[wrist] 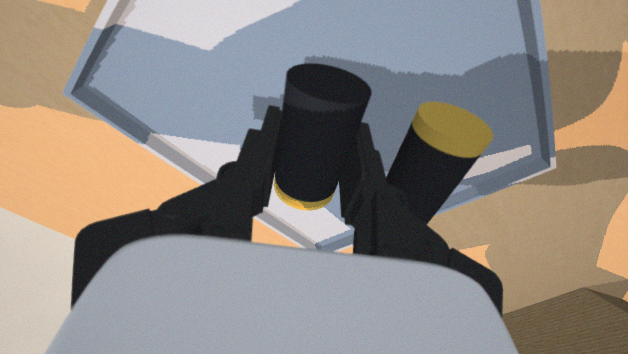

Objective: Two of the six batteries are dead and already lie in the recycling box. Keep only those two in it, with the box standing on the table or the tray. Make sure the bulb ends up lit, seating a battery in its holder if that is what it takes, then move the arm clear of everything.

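Frame: origin at the arm's base, x back, y right, z up, level; metres.
Where they show: gripper, fingertip midpoint: (313,137).
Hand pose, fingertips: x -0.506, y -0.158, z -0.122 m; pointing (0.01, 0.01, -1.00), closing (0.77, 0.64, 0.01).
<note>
Each offset is from my fingertips to the top centre of the thing. "spot": to the spot under its first point. Level surfaces: height alone.
A black battery @(dx -0.003, dy +0.004, dz +0.028 m) (322,150) with a dark upper end and a gold band at its lower end is between the two fingers, near the middle of the wrist view. My gripper (313,137) is shut on it, with a finger against each side. A second black battery @(dx +0.048, dy +0.038, dz +0.028 m) (435,165) with a gold upper end is just to the right, close beside the right finger, which hides its lower end. Both show against a shallow pale blue-grey container @(spot: dx -0.075, dy -0.072, dz +0.000 m) (112,118) with a low rim; whether this is the recycling box or the tray I cannot tell. The bulb and the holder do not show.
The container's rim runs close around both batteries at the near corner and right side. An orange table top @(dz -0.010 m) (45,165) with brown shadows lies around it. A dark wood-grained object (570,320) is at the lower right, and a pale surface (30,270) at the lower left.
</note>
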